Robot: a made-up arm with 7 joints. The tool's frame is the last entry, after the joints.
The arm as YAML. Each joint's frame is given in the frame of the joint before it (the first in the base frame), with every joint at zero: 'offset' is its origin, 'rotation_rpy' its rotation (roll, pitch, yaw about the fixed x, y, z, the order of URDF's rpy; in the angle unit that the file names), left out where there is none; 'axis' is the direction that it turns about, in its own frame. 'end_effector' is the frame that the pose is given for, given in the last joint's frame.
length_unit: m
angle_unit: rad
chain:
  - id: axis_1
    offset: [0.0, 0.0, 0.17]
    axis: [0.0, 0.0, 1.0]
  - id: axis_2
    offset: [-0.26, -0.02, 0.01]
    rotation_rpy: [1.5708, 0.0, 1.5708]
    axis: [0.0, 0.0, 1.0]
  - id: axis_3
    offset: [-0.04, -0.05, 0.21]
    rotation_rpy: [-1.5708, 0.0, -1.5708]
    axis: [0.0, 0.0, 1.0]
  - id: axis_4
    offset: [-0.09, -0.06, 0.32]
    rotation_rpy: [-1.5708, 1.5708, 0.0]
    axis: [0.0, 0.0, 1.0]
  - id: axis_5
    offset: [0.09, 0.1, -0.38]
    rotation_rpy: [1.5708, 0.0, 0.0]
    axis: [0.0, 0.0, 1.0]
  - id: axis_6
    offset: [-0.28, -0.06, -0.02]
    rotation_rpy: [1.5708, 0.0, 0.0]
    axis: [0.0, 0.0, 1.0]
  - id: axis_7
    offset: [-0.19, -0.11, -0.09]
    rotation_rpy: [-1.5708, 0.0, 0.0]
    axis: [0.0, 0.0, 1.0]
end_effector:
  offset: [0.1, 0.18, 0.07]
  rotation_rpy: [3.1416, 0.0, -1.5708]
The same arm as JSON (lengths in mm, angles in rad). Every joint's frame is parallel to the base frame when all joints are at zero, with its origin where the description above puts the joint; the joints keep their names.
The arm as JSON. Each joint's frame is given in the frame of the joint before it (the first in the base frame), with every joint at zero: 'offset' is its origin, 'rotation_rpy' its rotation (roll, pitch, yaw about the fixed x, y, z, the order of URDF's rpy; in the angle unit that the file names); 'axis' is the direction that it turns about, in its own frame. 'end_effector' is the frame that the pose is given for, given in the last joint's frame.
{
  "length_unit": "mm",
  "angle_unit": "rad",
  "chain": [
    {
      "id": "axis_1",
      "offset": [
        0.0,
        0.0,
        170.0
      ],
      "rotation_rpy": [
        0.0,
        0.0,
        0.0
      ],
      "axis": [
        0.0,
        0.0,
        1.0
      ]
    },
    {
      "id": "axis_2",
      "offset": [
        -260.0,
        -20.0,
        10.0
      ],
      "rotation_rpy": [
        0.0,
        0.0,
        0.0
      ],
      "axis": [
        1.0,
        0.0,
        0.0
      ]
    },
    {
      "id": "axis_3",
      "offset": [
        210.0,
        -40.0,
        -50.0
      ],
      "rotation_rpy": [
        0.0,
        0.0,
        0.0
      ],
      "axis": [
        0.0,
        1.0,
        0.0
      ]
    },
    {
      "id": "axis_4",
      "offset": [
        60.0,
        320.0,
        90.0
      ],
      "rotation_rpy": [
        0.0,
        0.0,
        0.0
      ],
      "axis": [
        -1.0,
        0.0,
        0.0
      ]
    },
    {
      "id": "axis_5",
      "offset": [
        380.0,
        -90.0,
        100.0
      ],
      "rotation_rpy": [
        0.0,
        0.0,
        0.0
      ],
      "axis": [
        0.0,
        0.0,
        -1.0
      ]
    },
    {
      "id": "axis_6",
      "offset": [
        60.0,
        280.0,
        20.0
      ],
      "rotation_rpy": [
        0.0,
        0.0,
        0.0
      ],
      "axis": [
        1.0,
        0.0,
        0.0
      ]
    },
    {
      "id": "axis_7",
      "offset": [
        -90.0,
        190.0,
        110.0
      ],
      "rotation_rpy": [
        0.0,
        0.0,
        0.0
      ],
      "axis": [
        0.0,
        0.0,
        -1.0
      ]
    }
  ],
  "end_effector": {
    "offset": [
      -180.0,
      -100.0,
      -70.0
    ],
    "rotation_rpy": [
      0.0,
      0.0,
      0.0
    ]
  }
}

